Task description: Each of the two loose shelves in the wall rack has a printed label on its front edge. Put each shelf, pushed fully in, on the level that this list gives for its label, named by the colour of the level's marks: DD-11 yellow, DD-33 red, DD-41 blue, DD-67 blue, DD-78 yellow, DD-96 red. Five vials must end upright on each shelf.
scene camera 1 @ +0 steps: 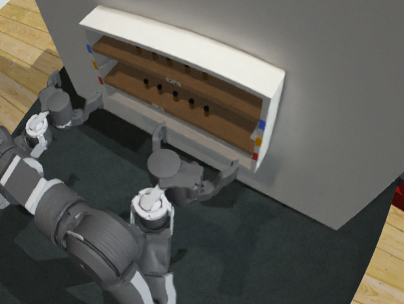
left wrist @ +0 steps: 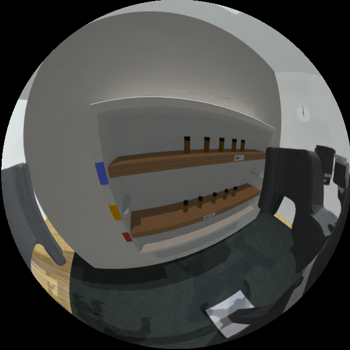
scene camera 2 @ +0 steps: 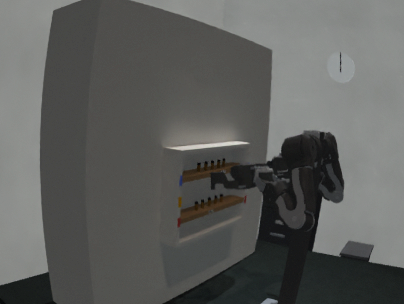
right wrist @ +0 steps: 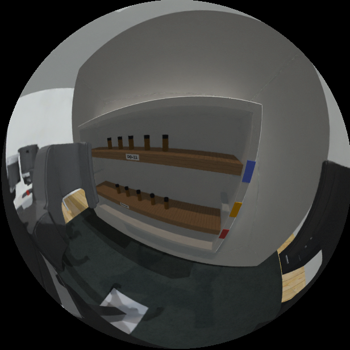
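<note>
The wall rack holds both shelves. The upper shelf lies at the blue marks; its label reads DD-11. The lower shelf lies at the red marks; its label is too small to read surely. Several upright vials stand in a row on each shelf. My left gripper and right gripper are open and empty, in front of the rack, apart from the shelves. In scene camera 2 the right gripper is hard to make out.
Blue, yellow and red marks run down the rack's side, repeated on the other side. Between the shelves, a small support shows at the yellow level. A pale ledge forms the rack's bottom. The grey wall surrounds the rack.
</note>
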